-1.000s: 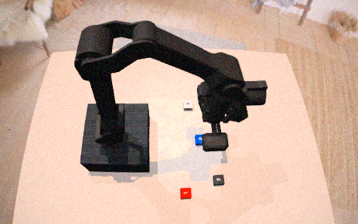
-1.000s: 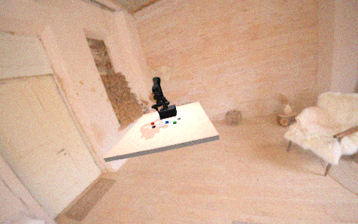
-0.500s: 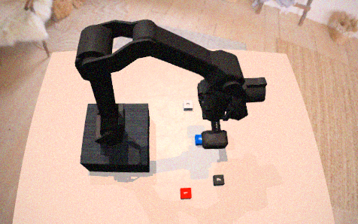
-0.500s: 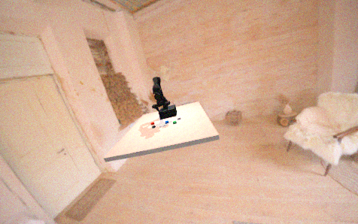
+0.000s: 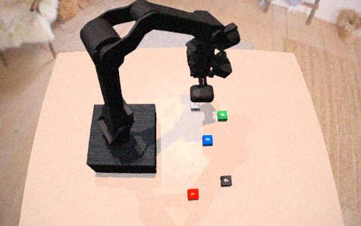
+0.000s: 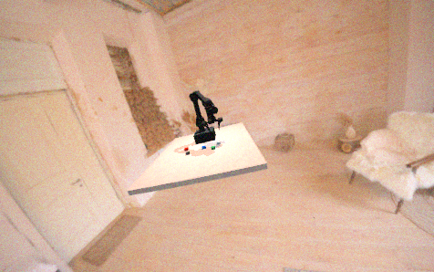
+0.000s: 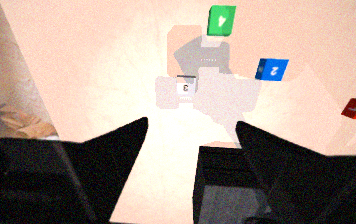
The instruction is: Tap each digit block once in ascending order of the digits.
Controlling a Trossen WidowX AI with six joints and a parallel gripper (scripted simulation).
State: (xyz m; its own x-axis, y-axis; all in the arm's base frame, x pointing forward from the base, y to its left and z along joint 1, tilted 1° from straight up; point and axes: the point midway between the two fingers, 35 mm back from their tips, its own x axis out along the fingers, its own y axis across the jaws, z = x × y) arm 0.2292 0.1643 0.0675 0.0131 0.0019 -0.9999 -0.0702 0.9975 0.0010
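Now: the red block 310 mm to the right of my gripper tip and 110 mm below it. The rest, counted from my gripper tip: blue block: 50 mm ahead, 130 mm to the right, 110 mm below; then green block: 100 mm ahead, 30 mm to the right, 110 mm below; then white block: 10 mm ahead, 10 mm to the left, 110 mm below.
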